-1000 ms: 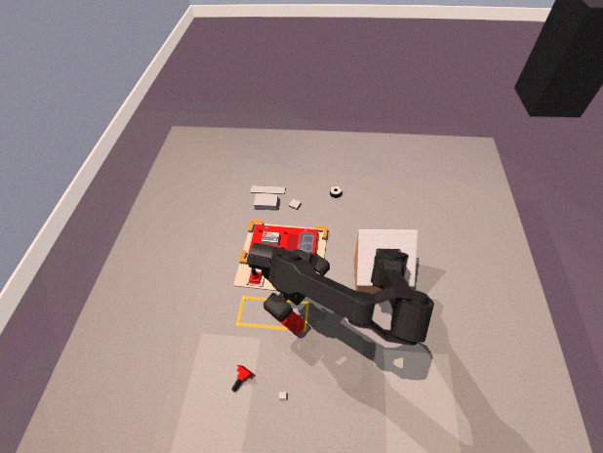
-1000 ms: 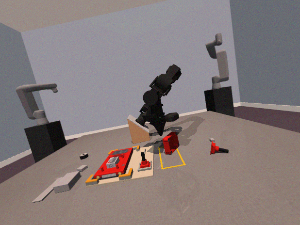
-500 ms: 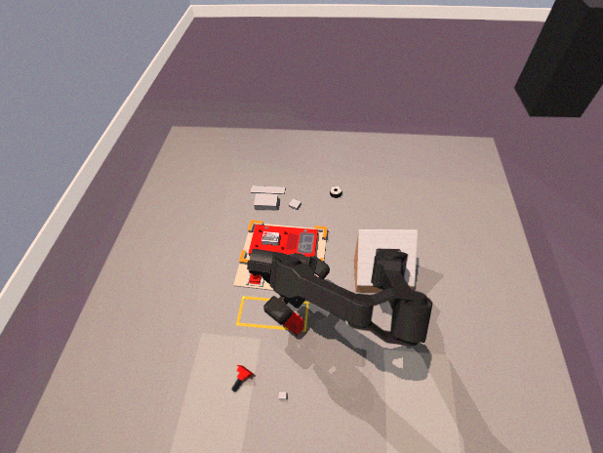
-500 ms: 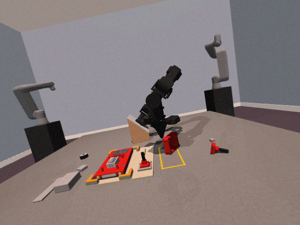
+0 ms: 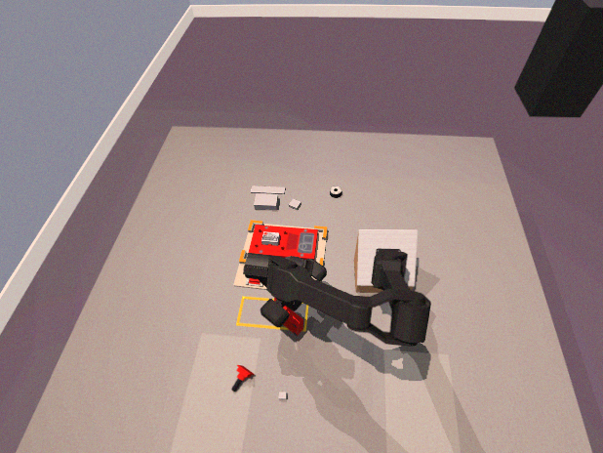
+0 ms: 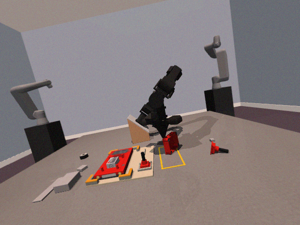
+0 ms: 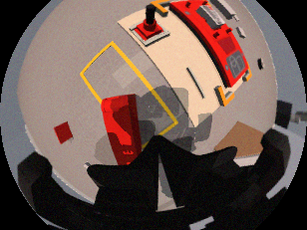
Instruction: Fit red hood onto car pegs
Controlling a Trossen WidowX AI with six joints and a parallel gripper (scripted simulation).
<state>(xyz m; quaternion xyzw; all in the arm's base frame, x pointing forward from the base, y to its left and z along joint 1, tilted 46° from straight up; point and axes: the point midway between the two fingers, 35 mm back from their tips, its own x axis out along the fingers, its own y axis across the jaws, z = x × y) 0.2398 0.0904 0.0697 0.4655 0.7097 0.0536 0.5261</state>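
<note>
Now: the hood 20 mm ahead of my gripper tip, 20 mm to the left of it and 20 mm below it. Also, from my gripper tip: grey engine block 90 mm ahead, 220 mm to the right, 30 mm below.
</note>
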